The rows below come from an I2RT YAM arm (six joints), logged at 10 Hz.
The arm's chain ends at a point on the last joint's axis. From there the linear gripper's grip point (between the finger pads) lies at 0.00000 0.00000 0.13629 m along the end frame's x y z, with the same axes.
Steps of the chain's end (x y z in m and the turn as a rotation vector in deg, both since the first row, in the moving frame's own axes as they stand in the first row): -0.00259 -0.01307 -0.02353 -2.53 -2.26 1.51; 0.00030 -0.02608 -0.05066 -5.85 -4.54 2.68; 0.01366 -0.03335 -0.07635 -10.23 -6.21 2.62; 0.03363 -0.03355 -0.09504 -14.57 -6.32 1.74; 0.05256 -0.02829 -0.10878 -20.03 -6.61 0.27; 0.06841 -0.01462 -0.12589 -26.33 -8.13 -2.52
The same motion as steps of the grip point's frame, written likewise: -0.00804 -0.00713 -0.02377 -2.53 -2.26 1.51; -0.01079 -0.01246 -0.05180 -5.85 -4.54 2.68; -0.00155 -0.00954 -0.07931 -10.23 -6.21 2.62; 0.01827 0.00043 -0.10024 -14.57 -6.32 1.74; 0.03708 0.01825 -0.11791 -20.03 -6.61 0.27; 0.05116 0.04602 -0.14135 -26.33 -8.13 -2.52
